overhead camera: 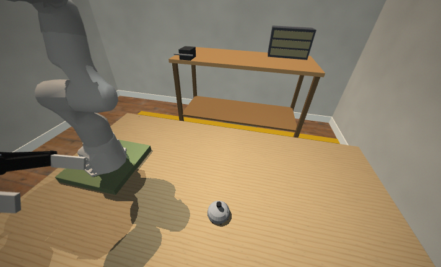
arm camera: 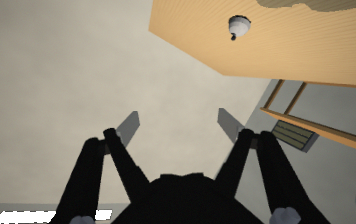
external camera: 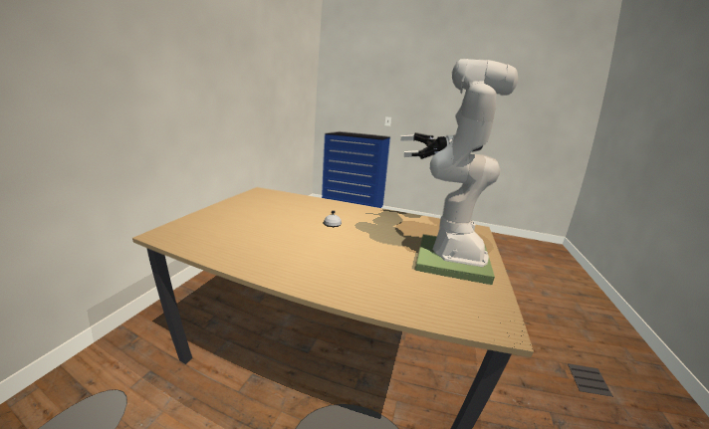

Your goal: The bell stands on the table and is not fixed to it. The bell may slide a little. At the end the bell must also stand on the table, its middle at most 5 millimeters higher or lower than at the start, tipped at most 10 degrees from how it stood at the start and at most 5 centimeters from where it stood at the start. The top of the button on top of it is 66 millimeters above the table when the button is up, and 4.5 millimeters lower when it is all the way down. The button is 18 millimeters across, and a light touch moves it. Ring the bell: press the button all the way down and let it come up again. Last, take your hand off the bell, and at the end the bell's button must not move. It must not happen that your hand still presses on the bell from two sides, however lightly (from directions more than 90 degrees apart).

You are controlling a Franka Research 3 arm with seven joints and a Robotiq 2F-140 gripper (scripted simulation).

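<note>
Now: the dark button 33 cm below my hand, 25 cm to the left of it and 23 cm ahead of it. From my hand the other things lie so: dome bell 34 cm below, 25 cm to the left, 23 cm ahead.
</note>
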